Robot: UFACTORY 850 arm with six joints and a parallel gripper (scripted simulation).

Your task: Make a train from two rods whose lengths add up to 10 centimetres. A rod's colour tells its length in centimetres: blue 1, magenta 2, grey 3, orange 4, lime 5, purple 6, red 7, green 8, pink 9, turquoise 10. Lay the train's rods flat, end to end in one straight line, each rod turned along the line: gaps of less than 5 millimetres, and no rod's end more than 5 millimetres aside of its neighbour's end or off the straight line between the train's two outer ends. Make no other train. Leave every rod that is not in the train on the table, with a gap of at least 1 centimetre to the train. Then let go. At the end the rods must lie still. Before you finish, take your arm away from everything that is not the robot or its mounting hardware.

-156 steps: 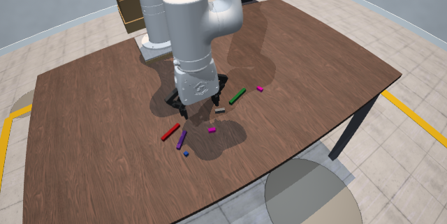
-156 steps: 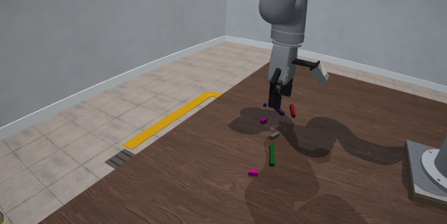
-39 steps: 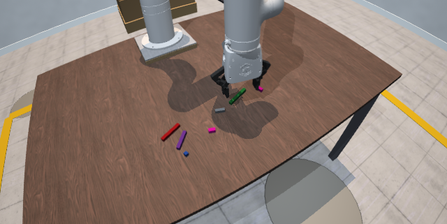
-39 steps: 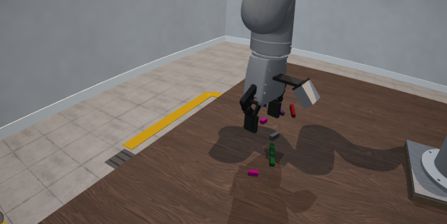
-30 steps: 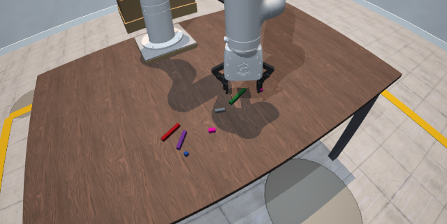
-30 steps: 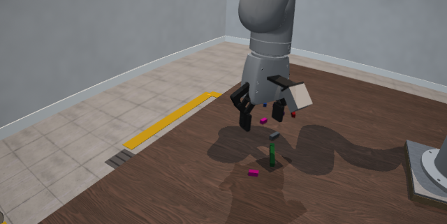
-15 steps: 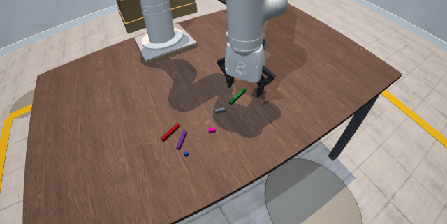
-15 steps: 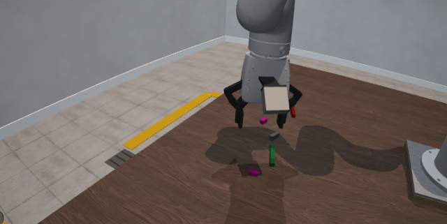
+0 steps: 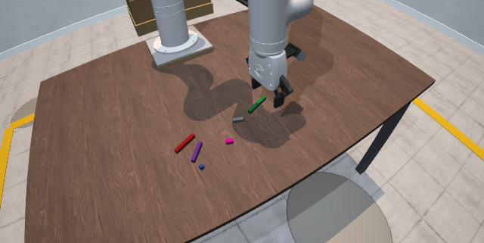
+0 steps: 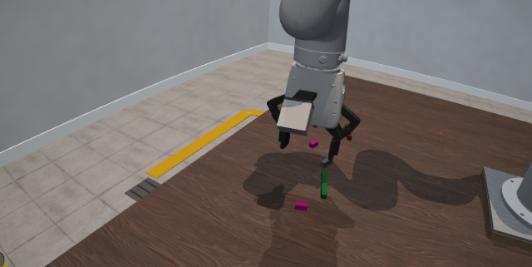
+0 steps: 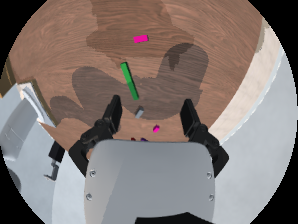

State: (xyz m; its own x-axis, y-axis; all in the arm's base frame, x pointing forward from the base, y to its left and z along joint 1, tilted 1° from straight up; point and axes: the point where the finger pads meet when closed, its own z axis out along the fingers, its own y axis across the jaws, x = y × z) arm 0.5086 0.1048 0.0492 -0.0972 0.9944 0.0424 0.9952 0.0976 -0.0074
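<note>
Now: hand 9 cm to the left of the grey rod, 7 cm above it and 2 cm past it. Round my hand: purple rod (23 cm to the right, 7 cm below, 2 cm ahead); small blue rod (24 cm to the right, 7 cm below, 7 cm ahead); green rod (7 cm below, 4 cm behind, 1 cm to the right).
</note>
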